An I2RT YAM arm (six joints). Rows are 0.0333 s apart.
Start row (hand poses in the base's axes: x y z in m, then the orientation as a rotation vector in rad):
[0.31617 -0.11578 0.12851 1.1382 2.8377 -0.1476]
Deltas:
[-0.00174 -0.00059 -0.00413 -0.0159 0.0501 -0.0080]
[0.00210 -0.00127 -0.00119 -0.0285 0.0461 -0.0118]
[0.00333 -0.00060 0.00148 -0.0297 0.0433 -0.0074]
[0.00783 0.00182 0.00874 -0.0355 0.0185 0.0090]
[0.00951 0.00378 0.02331 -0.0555 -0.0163 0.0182]
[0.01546 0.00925 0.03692 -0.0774 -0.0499 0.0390]
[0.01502 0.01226 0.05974 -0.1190 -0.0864 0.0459]
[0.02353 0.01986 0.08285 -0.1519 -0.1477 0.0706]
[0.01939 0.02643 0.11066 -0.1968 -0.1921 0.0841]
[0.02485 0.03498 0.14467 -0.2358 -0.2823 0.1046]
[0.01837 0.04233 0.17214 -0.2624 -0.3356 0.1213]
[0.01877 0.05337 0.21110 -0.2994 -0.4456 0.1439]
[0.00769 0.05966 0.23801 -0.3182 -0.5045 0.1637]
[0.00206 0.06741 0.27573 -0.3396 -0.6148 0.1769]
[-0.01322 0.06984 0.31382 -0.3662 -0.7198 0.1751]
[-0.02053 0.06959 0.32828 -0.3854 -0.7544 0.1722]
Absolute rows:
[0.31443 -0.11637 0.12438 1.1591 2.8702 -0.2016]
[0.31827 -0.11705 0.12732 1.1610 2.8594 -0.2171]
[0.31950 -0.11638 0.12999 1.1537 2.8589 -0.2167]
[0.32400 -0.11396 0.13725 1.1229 2.8438 -0.2081]
[0.32568 -0.11200 0.15182 1.0974 2.8102 -0.2135]
[0.33163 -0.10653 0.16543 1.0557 2.7824 -0.2212]
[0.33119 -0.10352 0.18825 1.0293 2.7364 -0.2541]
[0.33970 -0.09592 0.21136 0.9749 2.6810 -0.2582]
[0.33556 -0.08935 0.23917 0.9379 2.6289 -0.2882]
[0.34102 -0.08080 0.27318 0.8834 2.5434 -0.2817]
[0.33454 -0.07345 0.30065 0.8450 2.4928 -0.2820]
[0.33494 -0.06241 0.33961 0.7858 2.3912 -0.2617]
[0.32386 -0.05612 0.36652 0.7452 2.3398 -0.2496]
[0.31823 -0.04837 0.40424 0.7017 2.2404 -0.2135]
[0.30295 -0.04594 0.44233 0.6762 2.1380 -0.1885]
[0.29564 -0.04619 0.45679 0.6684 2.0990 -0.1919]

